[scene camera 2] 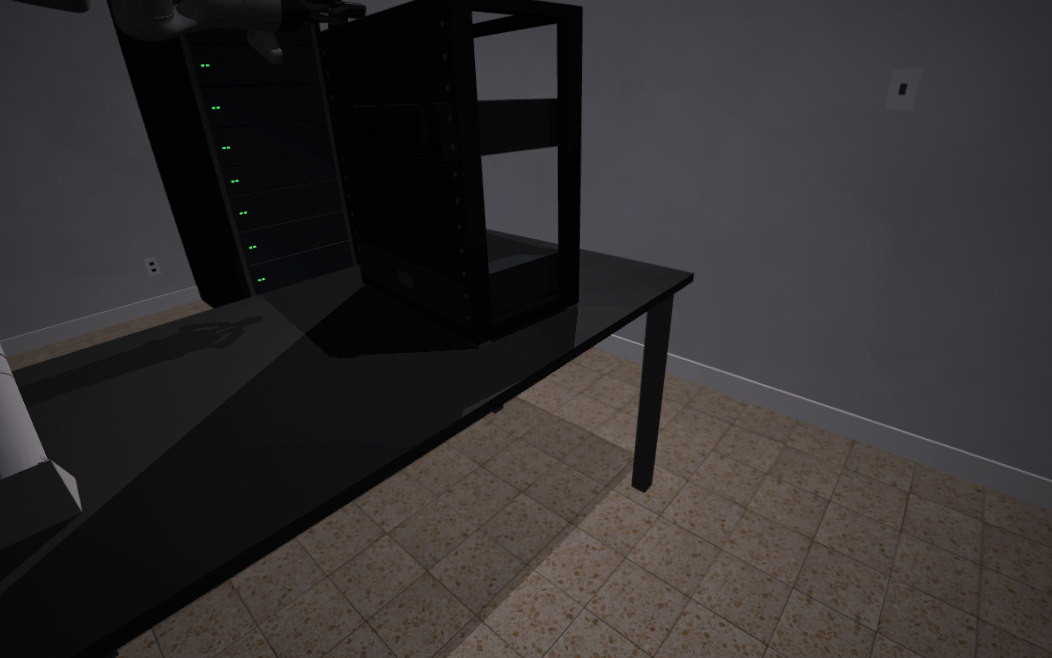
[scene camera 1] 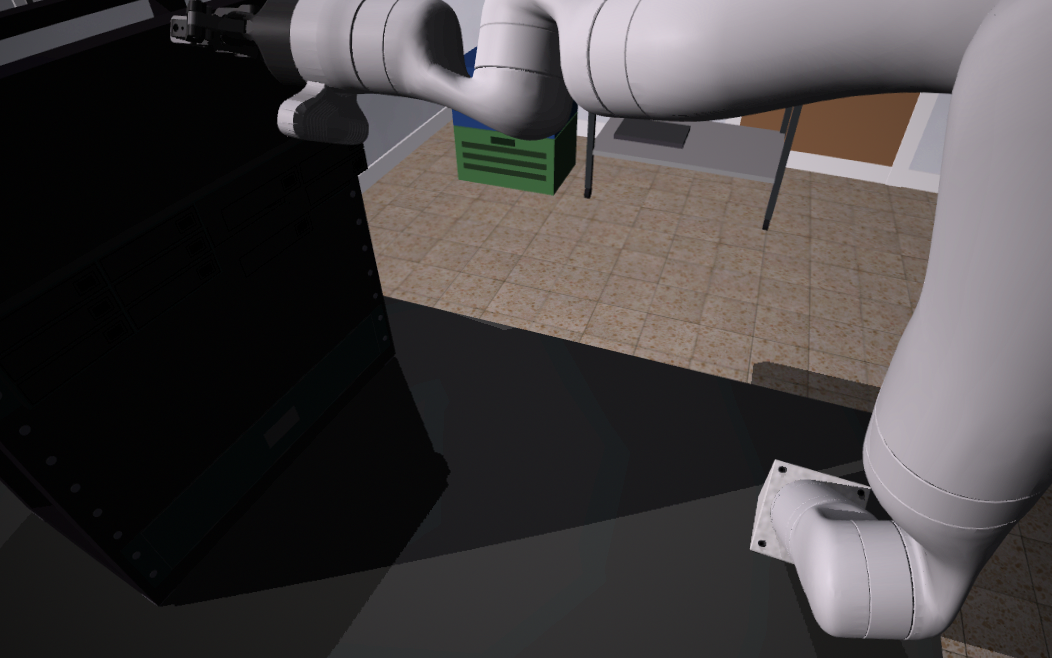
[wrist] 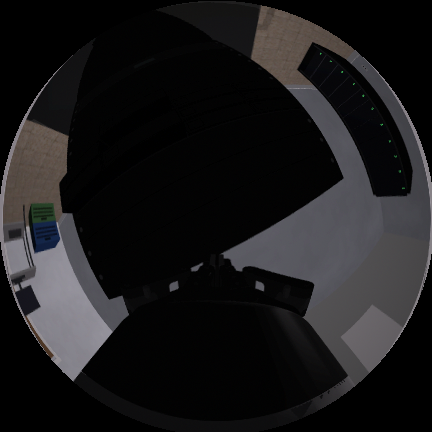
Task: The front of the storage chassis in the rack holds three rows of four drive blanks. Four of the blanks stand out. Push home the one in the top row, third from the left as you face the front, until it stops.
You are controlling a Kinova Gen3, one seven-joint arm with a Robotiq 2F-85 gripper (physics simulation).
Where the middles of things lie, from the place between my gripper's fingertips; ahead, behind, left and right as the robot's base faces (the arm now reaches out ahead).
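Scene:
Black rack (scene camera 1: 197,297): 300 mm below my hand, 160 mm ahead of it, 10 mm to the left of it.

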